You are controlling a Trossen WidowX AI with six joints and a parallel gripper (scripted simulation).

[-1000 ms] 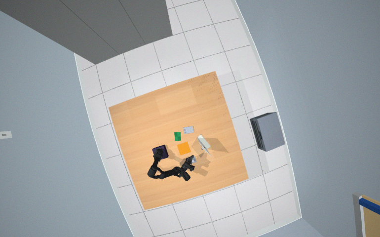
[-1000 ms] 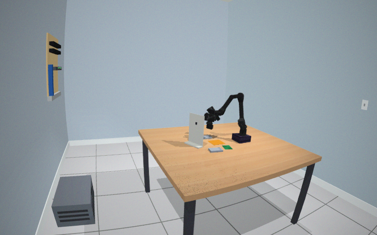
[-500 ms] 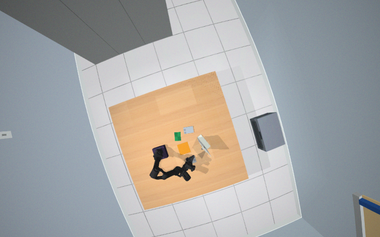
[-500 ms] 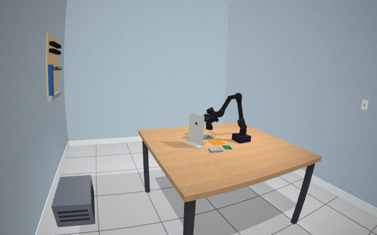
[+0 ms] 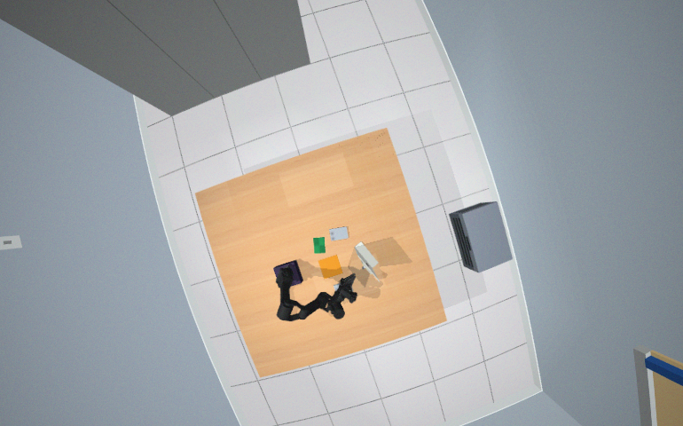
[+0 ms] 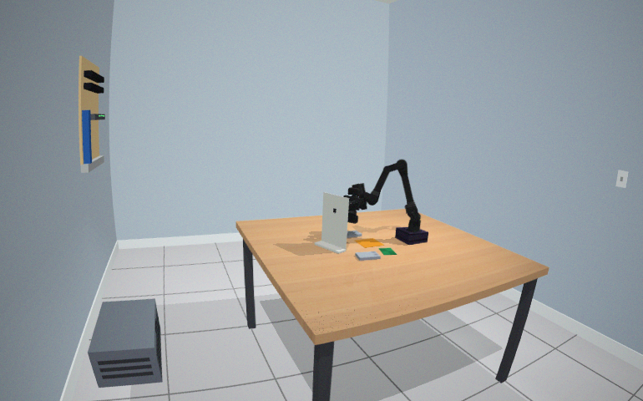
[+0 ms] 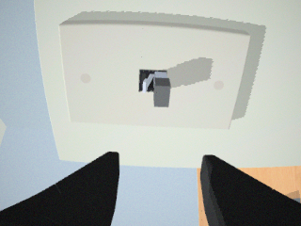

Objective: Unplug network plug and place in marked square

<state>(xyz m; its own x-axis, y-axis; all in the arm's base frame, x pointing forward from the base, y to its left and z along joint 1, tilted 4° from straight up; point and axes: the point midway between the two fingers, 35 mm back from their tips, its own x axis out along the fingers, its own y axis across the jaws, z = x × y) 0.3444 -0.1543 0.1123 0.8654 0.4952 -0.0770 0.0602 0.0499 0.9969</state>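
Right now my gripper tip is 70 mm short of the grey network plug and 20 mm to the right of it. From my gripper tip the other things lie so: orange marked square 190 mm below, 130 mm behind, 50 mm to the left; green square 200 mm to the left, 190 mm below, 130 mm behind; upright white panel 90 mm ahead, 70 mm below, 20 mm to the left.
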